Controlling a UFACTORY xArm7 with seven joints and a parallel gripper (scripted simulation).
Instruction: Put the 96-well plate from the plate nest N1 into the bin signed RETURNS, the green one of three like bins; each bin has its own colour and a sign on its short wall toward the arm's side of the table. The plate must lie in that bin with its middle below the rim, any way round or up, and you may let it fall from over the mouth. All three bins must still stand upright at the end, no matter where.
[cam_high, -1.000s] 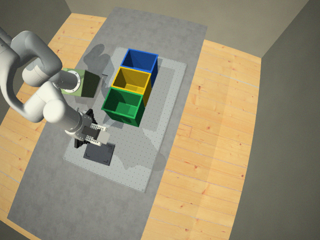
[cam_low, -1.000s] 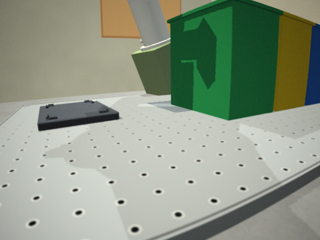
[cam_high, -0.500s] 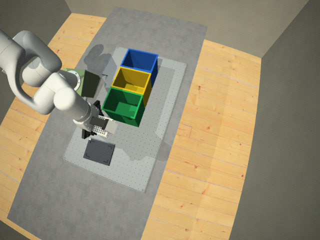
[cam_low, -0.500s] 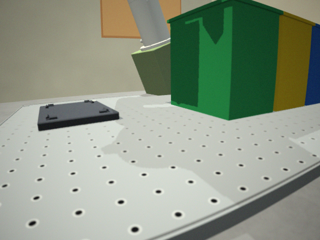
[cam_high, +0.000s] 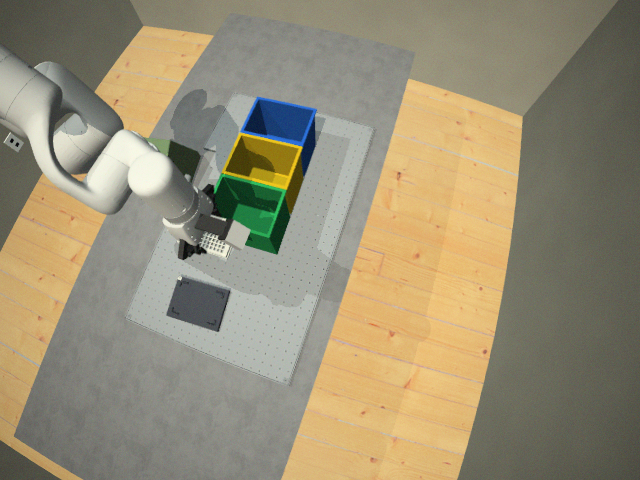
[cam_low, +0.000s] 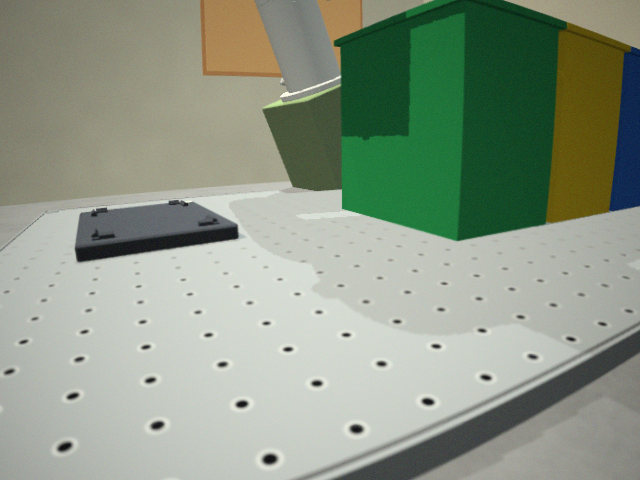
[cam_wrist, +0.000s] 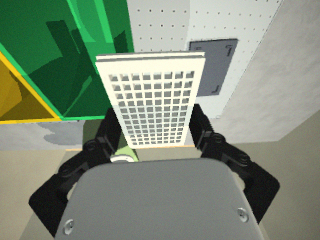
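Right now my hand is 150 mm above the green bin, 100 mm to the right of it and 50 mm short of it. From my hand the other things lie so: yellow bin (230 mm to the left, 150 mm below, 60 mm ahead); then white 96-well plate (10 mm below); then dark plate nest (240 mm below, 150 mm to the right, 70 mm behind).
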